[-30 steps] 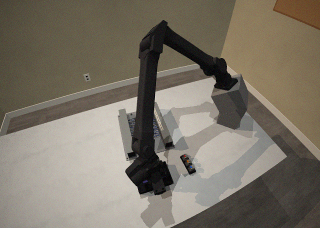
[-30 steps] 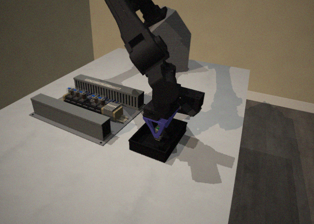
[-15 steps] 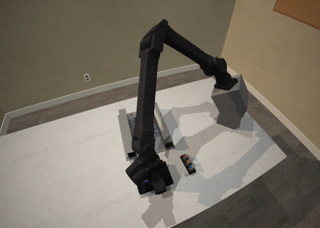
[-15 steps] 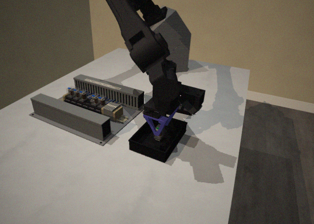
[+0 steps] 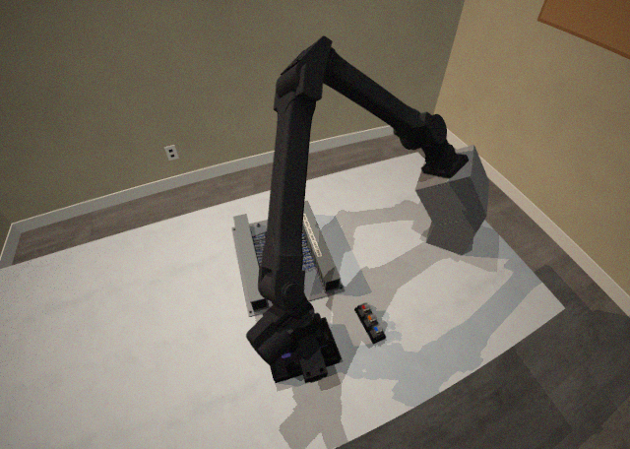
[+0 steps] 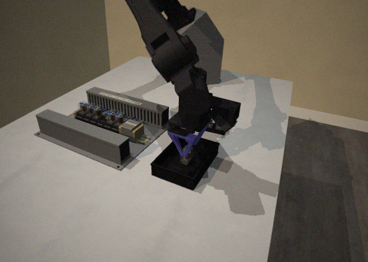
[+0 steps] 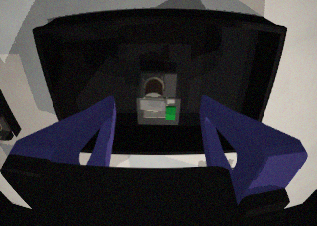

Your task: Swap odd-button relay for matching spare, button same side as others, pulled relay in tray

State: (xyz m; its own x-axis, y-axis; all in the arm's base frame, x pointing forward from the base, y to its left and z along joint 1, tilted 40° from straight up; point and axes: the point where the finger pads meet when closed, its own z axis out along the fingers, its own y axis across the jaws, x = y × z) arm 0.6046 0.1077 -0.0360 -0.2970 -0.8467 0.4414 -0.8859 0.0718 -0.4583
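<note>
Now: hand 3 cm above the black tray.
</note>
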